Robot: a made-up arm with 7 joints. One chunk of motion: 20 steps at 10 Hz.
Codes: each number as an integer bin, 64 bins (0 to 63) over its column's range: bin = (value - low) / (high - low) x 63, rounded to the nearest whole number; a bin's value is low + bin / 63 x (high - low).
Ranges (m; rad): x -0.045..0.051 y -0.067..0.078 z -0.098..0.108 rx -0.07..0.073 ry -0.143..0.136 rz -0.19..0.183
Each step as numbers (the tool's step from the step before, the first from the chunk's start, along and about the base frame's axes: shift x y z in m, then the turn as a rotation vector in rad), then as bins.
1 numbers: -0.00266 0.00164 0.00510 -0.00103 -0.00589 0.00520
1 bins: 28 30 32 30 31 33
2 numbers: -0.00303 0.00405 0.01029 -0.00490 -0.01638 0.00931
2 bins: 28 31 33 29 29 34
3 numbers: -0.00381 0.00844 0.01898 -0.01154 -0.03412 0.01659
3 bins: 27 33 36 26 25 35
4 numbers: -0.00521 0.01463 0.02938 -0.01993 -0.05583 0.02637
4 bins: 26 35 39 22 20 37
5 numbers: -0.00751 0.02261 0.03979 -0.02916 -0.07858 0.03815
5 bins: 25 39 42 18 15 39
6 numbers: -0.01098 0.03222 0.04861 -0.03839 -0.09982 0.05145
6 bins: 22 43 45 14 10 41
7 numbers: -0.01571 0.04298 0.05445 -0.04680 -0.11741 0.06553
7 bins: 19 48 47 10 6 43
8 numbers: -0.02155 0.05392 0.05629 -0.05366 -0.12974 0.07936
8 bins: 15 53 47 7 3 45
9 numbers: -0.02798 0.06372 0.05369 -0.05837 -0.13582 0.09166
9 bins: 11 57 46 5 2 48
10 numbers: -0.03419 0.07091 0.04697 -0.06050 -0.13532 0.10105
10 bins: 7 60 44 4 2 49
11 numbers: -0.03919 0.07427 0.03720 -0.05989 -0.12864 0.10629
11 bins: 4 61 41 4 3 50
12 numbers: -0.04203 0.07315 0.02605 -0.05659 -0.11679 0.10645
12 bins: 2 61 38 6 6 50
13 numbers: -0.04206 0.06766 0.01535 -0.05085 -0.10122 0.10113
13 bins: 2 59 35 8 9 49
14 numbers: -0.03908 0.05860 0.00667 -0.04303 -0.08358 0.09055
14 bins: 4 55 32 12 13 47
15 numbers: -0.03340 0.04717 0.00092 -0.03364 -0.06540 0.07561
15 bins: 8 50 30 16 18 45
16 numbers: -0.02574 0.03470 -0.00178 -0.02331 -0.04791 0.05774
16 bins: 13 44 29 21 21 42
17 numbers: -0.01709 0.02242 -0.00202 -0.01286 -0.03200 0.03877
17 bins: 18 39 29 25 25 39
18 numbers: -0.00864 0.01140 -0.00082 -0.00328 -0.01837 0.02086
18 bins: 24 34 30 29 28 36
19 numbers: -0.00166 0.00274 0.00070 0.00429 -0.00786 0.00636
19 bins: 28 30 30 33 31 33
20 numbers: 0.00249 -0.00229 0.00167 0.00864 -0.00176 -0.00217
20 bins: 31 28 30 35 32 32
